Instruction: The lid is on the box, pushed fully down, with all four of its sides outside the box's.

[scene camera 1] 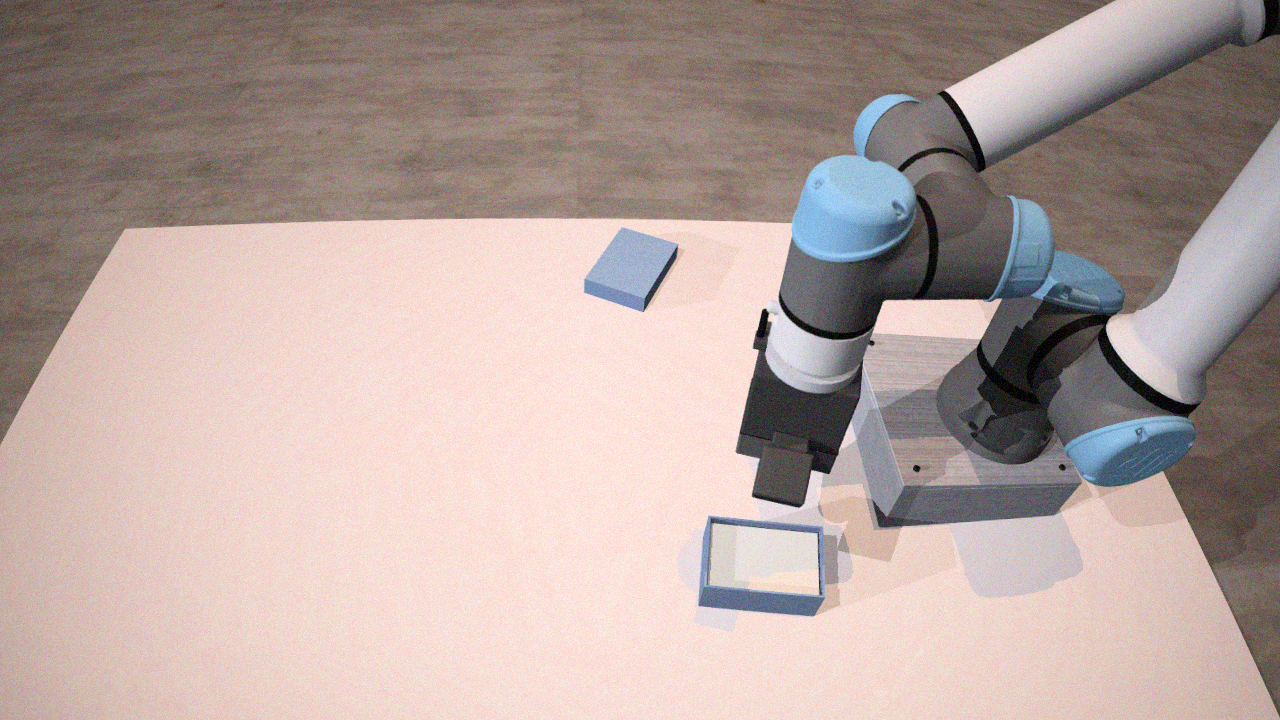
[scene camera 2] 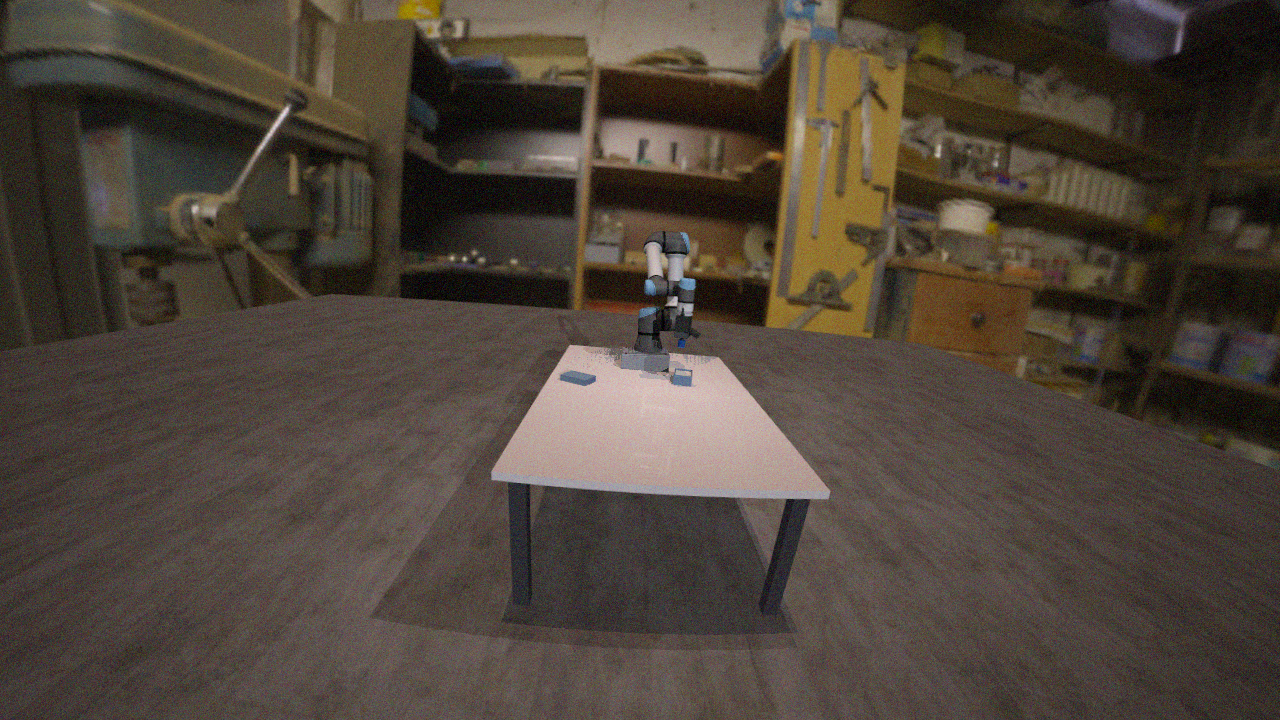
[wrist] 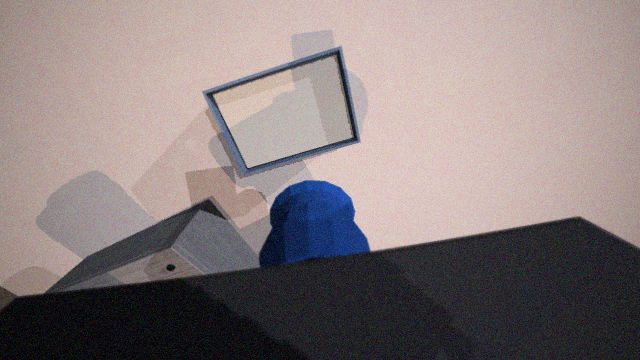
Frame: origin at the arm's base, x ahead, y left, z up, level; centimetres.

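Seen in the pictures: hand, tool point: (scene camera 2: 681,346) (wrist: 312,218); arm's base, link origin: (scene camera 1: 992,416) (scene camera 2: 648,349).
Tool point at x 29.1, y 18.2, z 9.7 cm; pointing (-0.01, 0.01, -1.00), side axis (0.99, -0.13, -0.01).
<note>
Pixels of each thing's top centre, then the offset from my tool point to it. Level surfaces: height alone.
- blue lid, top centre: (scene camera 1: 632,260) (scene camera 2: 578,375) dy -43.4, dx +18.2, dz -14.5 cm
- blue box, top centre: (wrist: 286,118) (scene camera 1: 765,556) (scene camera 2: 683,372) dy +2.5, dx -1.4, dz -12.4 cm
- table, surface height: dz -17.1 cm
The blue lid (scene camera 1: 631,259) (scene camera 2: 577,377) lies flat on the table near its far edge in scene camera 1, closed face up, well apart from the box. It does not show in the wrist view. The blue box (scene camera 1: 760,601) (scene camera 2: 682,380) (wrist: 227,133) stands upright and uncovered near the robot's base, its open top showing a pale inside. My gripper, a blue suction cup (scene camera 2: 681,342) (wrist: 312,200), hangs above the table near the box, with suction off and nothing on it. In scene camera 1 the cup is hidden behind the dark tool body.
The robot's grey pedestal (scene camera 1: 975,503) (scene camera 2: 644,361) (wrist: 220,240) stands on the table (scene camera 1: 358,447) (scene camera 2: 657,429) close to the box, on its right in scene camera 1. The arm reaches over from the right there. Shelves and a tool board stand behind in scene camera 2.
</note>
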